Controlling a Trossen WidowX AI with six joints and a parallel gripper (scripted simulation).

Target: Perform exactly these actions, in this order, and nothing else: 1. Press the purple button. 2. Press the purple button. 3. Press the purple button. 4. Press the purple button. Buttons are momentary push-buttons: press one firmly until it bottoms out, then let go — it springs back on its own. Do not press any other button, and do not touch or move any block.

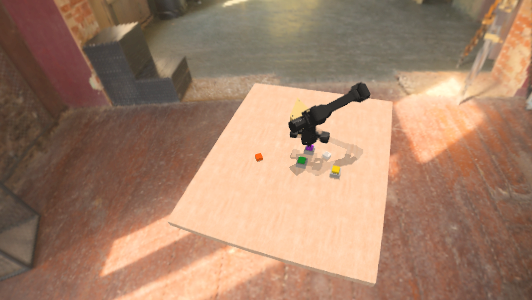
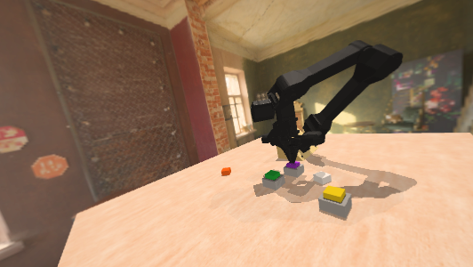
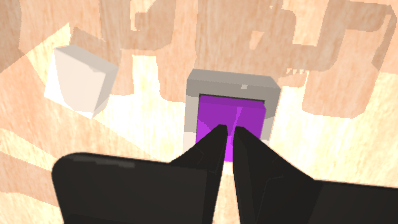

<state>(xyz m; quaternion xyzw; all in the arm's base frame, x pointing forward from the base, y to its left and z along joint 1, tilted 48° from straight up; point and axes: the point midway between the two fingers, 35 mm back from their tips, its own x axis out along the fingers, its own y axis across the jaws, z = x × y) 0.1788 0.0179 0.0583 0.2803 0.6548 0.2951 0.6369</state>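
Right now my gripper tip is 10 mm above the purple button. The rest, counted from my gripper tip: white block 90 mm to the left, 30 mm below, 10 mm ahead; then yellow button 150 mm to the left, 110 mm ahead; then green button 90 mm ahead, 20 mm to the right.
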